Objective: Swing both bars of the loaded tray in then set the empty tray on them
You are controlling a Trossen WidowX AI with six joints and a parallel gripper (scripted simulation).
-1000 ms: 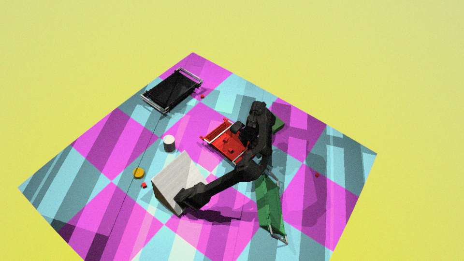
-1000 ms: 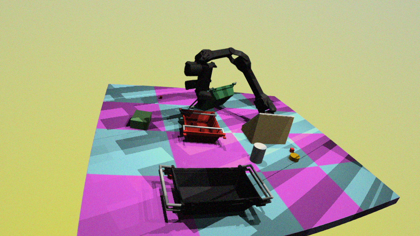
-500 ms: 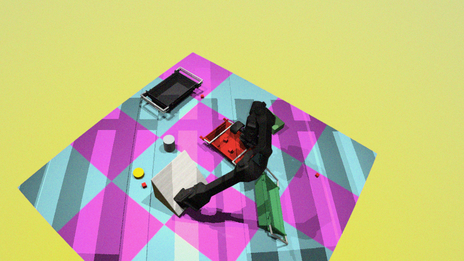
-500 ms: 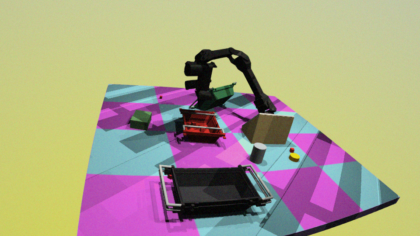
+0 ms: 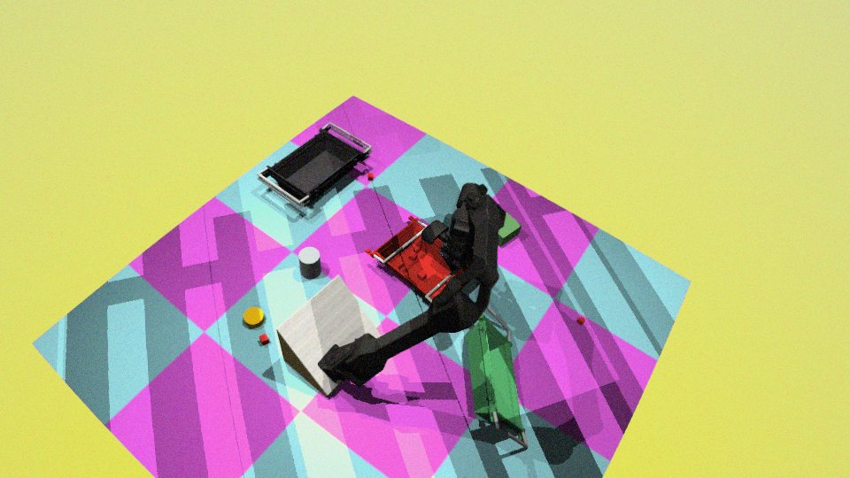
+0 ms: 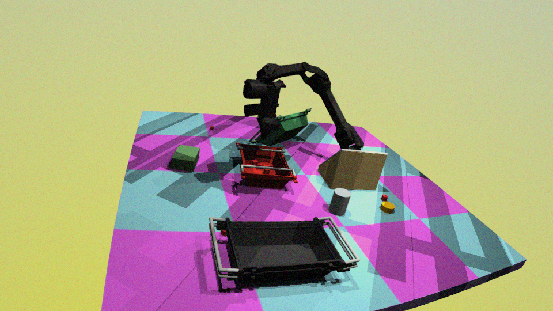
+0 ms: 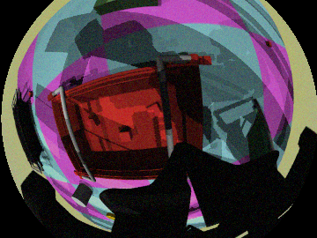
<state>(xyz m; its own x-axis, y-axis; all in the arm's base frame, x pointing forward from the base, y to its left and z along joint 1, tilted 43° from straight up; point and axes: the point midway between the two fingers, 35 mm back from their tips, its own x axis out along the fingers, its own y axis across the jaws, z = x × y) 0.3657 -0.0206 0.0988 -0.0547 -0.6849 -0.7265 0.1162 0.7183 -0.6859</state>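
Right now my gripper tip is 160 mm past the green tray, 250 mm to the left of it and 30 mm above it. From my gripper tip the other things lie so: green block 280 mm ahead, 10 mm to the left, 80 mm below; then grey cylinder 180 mm behind, 320 mm to the left, 60 mm below; then yellow disc 380 mm behind, 340 mm to the left, 90 mm below.
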